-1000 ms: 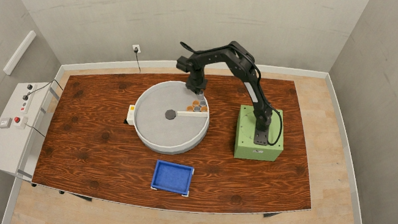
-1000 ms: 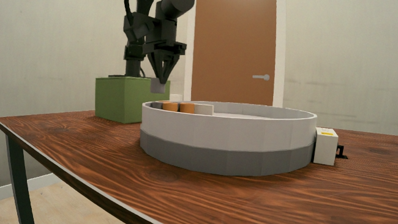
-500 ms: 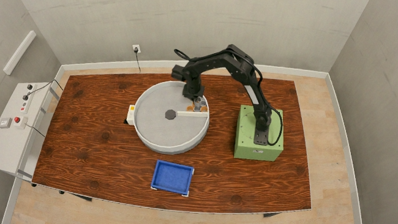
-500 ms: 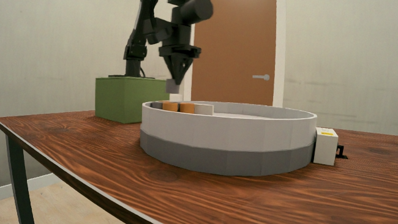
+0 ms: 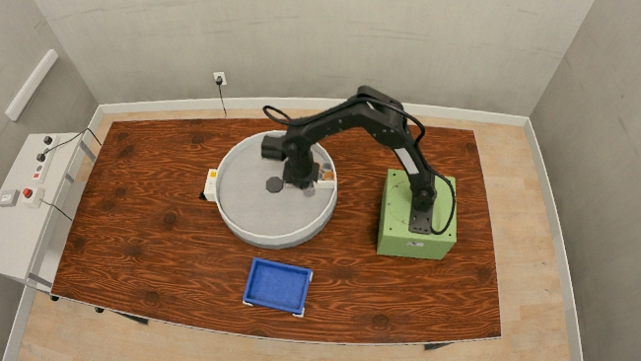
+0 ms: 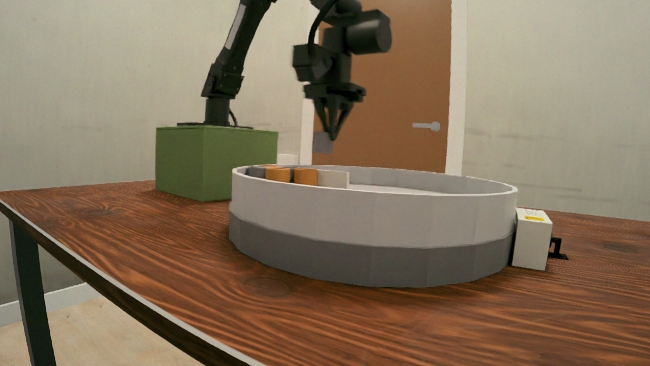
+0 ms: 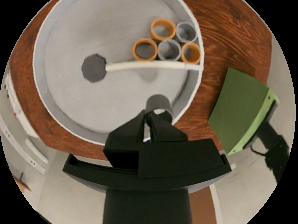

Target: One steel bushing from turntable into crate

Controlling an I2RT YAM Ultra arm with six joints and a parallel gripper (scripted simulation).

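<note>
The blue crate lies 20 mm ahead of my hand, 300 mm to the left of it and 120 mm below it. The rest, counted from my hand: round grey turntable (120 mm ahead, 40 mm to the right, 100 mm below).
</note>
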